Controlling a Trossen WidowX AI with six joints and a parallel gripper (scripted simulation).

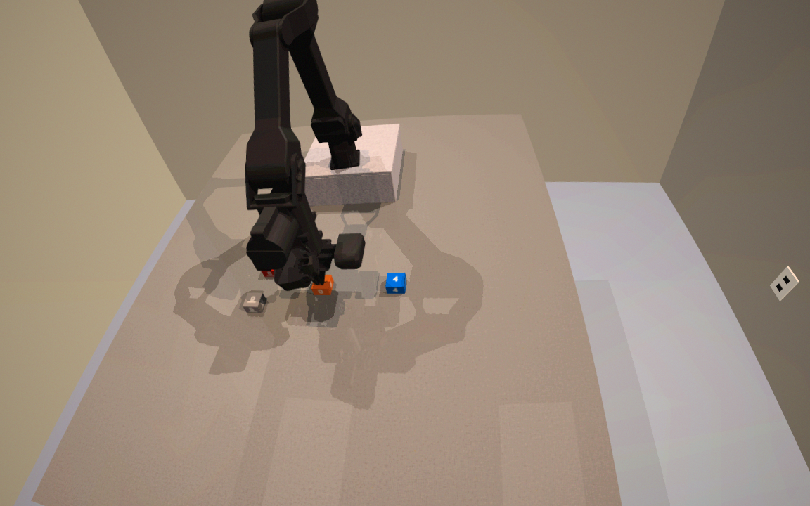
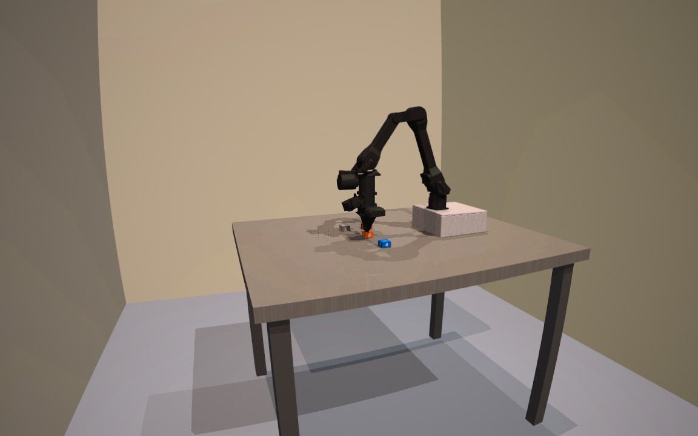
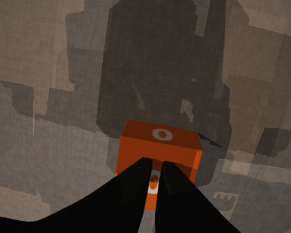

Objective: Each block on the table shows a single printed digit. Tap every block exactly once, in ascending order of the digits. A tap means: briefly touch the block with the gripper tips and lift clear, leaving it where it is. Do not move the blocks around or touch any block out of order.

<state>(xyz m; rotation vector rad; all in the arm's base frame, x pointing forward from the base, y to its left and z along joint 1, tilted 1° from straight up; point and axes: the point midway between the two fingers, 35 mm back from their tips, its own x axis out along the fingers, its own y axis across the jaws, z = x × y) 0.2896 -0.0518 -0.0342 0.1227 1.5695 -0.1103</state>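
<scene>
Now: the orange block 10 mm below my gripper tip. Round my gripper tip: blue block 140 mm to the left, 10 mm below, 10 mm ahead; then red block 110 mm to the right, 60 mm behind, 10 mm below; then grey block 130 mm to the right, 20 mm ahead, 10 mm below.
</scene>
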